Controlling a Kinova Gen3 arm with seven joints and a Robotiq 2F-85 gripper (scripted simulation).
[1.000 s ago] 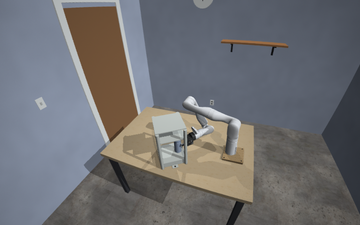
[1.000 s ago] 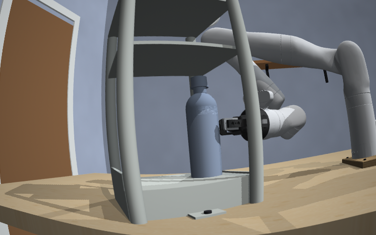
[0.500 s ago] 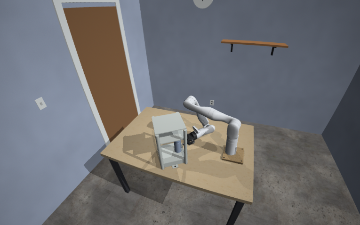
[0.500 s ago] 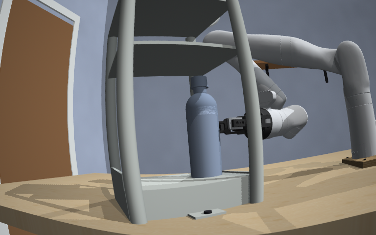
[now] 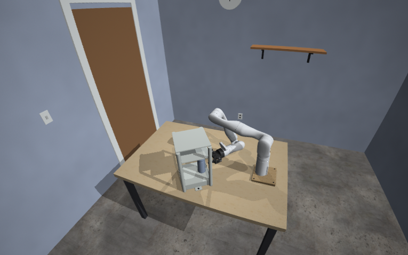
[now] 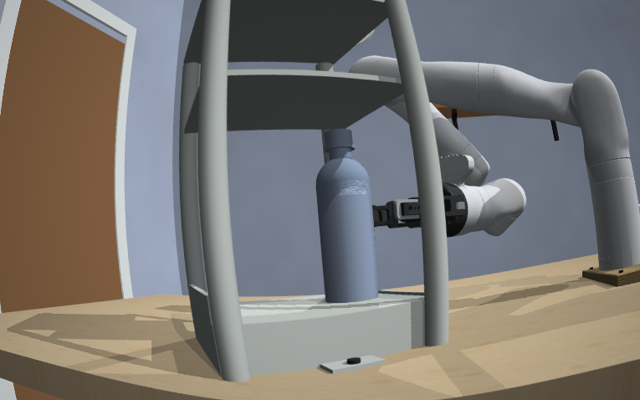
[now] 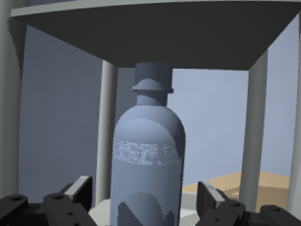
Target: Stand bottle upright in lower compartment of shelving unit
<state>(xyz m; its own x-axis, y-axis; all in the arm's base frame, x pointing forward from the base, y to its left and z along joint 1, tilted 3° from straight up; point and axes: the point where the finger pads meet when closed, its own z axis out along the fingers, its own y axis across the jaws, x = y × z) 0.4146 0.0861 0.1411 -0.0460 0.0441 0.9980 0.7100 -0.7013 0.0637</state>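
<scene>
Now: hand 30 mm to the right of the blue-grey bottle, 30 mm below it and 30 mm short of it. Round my hand: grey shelving unit 90 mm ahead, 60 mm to the left, 40 mm above.
</scene>
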